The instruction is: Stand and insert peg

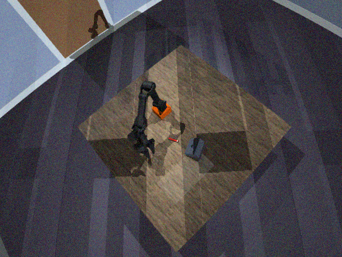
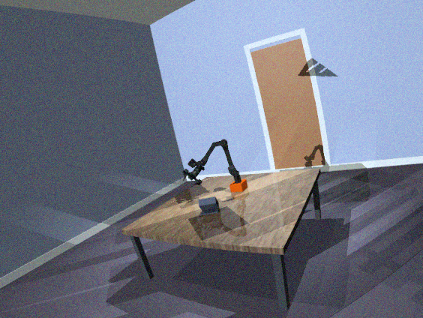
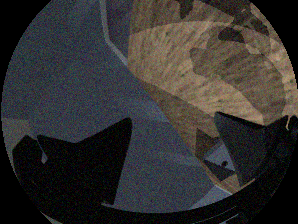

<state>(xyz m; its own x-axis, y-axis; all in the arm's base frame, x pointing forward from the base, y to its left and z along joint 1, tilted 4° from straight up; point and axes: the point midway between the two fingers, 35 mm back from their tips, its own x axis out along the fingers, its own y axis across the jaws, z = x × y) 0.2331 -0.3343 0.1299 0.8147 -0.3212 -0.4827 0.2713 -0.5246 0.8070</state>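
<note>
The red peg lies 22 cm to the left of my gripper tip and 17 cm below it. Round my gripper tip: sloped panel 27 cm to the left, 16 cm ahead, 12 cm below.
</note>
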